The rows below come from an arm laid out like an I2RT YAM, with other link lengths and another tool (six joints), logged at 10 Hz.
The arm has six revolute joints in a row. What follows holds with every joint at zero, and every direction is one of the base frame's.
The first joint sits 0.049 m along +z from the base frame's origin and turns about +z.
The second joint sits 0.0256 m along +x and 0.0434 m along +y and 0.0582 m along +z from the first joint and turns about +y.
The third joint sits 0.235 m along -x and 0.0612 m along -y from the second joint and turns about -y.
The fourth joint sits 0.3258 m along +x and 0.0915 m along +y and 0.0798 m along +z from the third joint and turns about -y.
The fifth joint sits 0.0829 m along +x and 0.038 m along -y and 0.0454 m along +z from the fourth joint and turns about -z.
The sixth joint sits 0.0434 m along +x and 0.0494 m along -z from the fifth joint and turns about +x.
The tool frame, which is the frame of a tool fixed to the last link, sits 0.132 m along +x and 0.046 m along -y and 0.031 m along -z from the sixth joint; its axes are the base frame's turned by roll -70.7, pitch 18.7 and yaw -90 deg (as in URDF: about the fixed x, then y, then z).
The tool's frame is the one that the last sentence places.
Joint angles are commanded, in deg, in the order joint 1, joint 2, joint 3, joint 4, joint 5, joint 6. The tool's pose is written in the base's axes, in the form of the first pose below.
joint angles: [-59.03, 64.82, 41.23, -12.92, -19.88, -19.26]
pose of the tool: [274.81 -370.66 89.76 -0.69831 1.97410 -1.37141]
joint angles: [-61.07, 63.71, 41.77, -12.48, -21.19, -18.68]
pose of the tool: [266.68 -380.76 104.58 -0.65816 1.95028 -1.40704]
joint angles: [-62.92, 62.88, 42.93, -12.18, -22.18, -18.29]
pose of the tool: [259.16 -391.63 122.93 -0.62591 1.92340 -1.44952]
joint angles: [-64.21, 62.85, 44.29, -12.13, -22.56, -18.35]
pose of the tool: [253.30 -400.88 136.52 -0.60994 1.90877 -1.48293]
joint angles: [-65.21, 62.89, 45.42, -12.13, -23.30, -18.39]
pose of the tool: [249.77 -407.23 147.30 -0.59994 1.89232 -1.50261]
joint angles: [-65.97, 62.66, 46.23, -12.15, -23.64, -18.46]
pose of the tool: [246.14 -411.92 157.02 -0.59266 1.87924 -1.52398]
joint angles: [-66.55, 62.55, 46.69, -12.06, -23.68, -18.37]
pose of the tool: [242.62 -415.53 162.67 -0.58308 1.87442 -1.54017]
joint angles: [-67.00, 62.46, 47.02, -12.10, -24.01, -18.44]
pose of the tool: [240.53 -417.58 166.57 -0.58001 1.86848 -1.54769]
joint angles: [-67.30, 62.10, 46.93, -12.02, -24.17, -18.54]
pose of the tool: [238.63 -418.26 168.95 -0.57892 1.86346 -1.55548]
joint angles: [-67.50, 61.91, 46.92, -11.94, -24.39, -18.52]
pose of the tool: [237.76 -418.70 170.69 -0.57708 1.85871 -1.55901]
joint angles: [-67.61, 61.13, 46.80, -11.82, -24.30, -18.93]
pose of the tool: [236.35 -418.68 176.45 -0.58448 1.84656 -1.57729]
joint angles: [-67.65, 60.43, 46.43, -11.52, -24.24, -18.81]
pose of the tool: [235.50 -417.90 179.41 -0.58192 1.83813 -1.58795]
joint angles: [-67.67, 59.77, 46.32, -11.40, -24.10, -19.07]
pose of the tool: [234.64 -417.57 184.17 -0.58703 1.82804 -1.60290]
